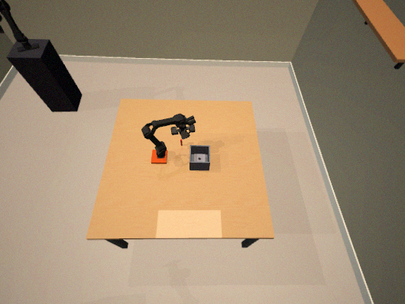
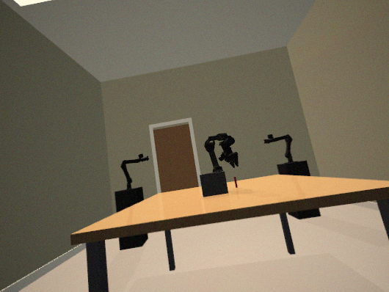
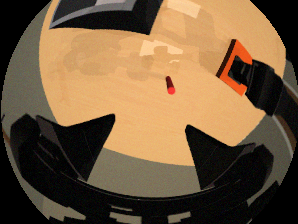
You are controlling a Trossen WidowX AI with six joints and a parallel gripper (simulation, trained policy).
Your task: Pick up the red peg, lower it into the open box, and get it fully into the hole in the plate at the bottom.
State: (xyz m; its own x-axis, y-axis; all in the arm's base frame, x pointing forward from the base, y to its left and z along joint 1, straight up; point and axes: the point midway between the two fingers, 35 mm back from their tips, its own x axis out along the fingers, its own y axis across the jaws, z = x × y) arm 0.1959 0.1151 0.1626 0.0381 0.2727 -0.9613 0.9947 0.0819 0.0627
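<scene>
Now: the red peg 20 mm behind my gripper tip, 20 mm to the right of it and 110 mm below it. Round my gripper tip: plate (120 mm ahead, 190 mm to the right, 100 mm below).
</scene>
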